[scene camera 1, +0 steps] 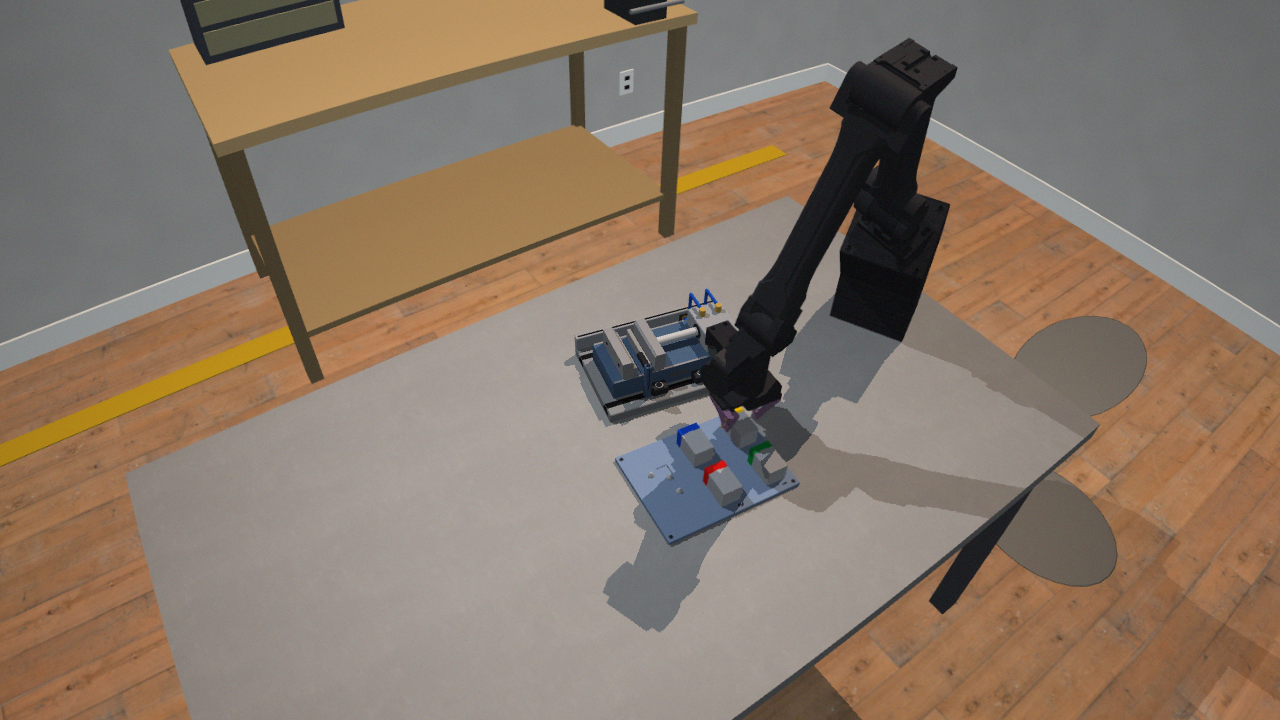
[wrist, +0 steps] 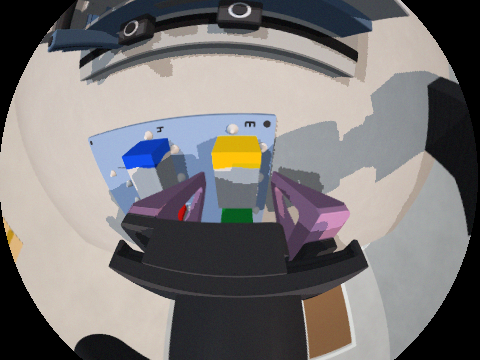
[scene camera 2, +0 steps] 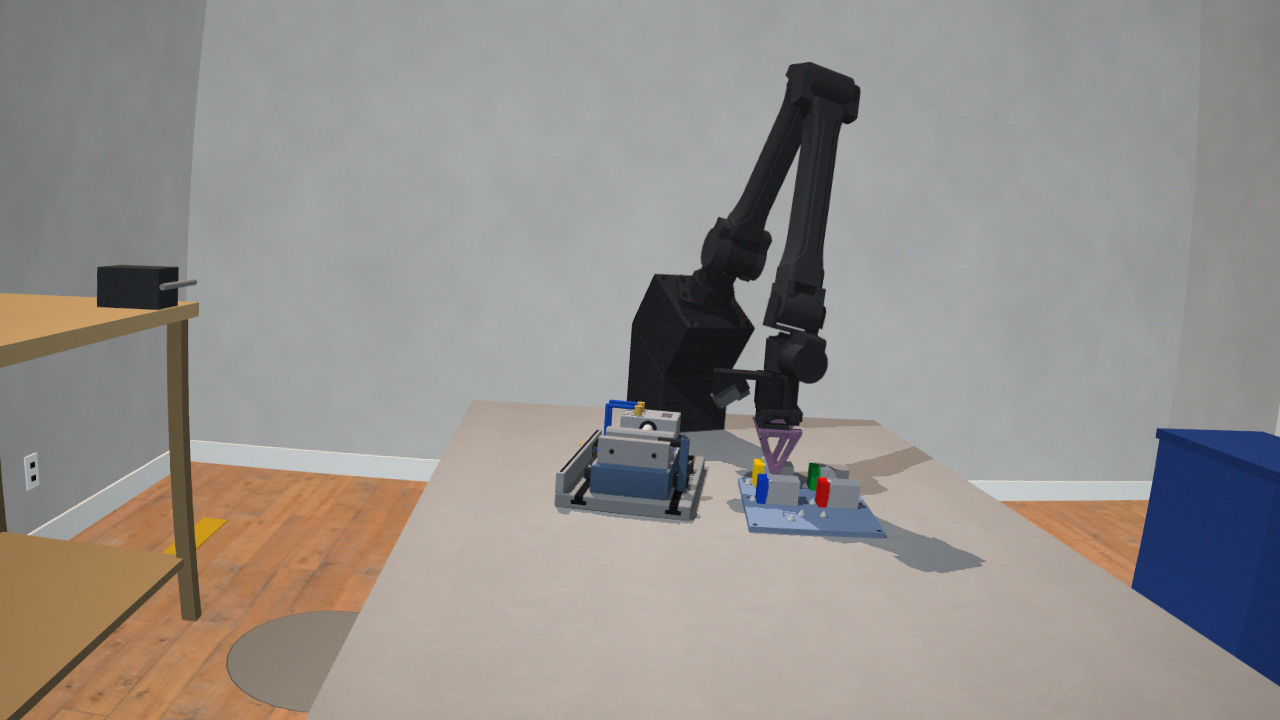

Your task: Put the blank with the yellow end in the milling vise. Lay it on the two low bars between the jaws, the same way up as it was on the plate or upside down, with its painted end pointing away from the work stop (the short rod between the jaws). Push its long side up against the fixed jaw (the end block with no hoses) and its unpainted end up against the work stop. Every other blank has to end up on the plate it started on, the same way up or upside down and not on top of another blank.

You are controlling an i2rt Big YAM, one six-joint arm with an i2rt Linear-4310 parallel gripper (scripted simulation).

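There is my gripper, which I can see in scene camera 1 and in the wrist view as well. And I see a blue plate.
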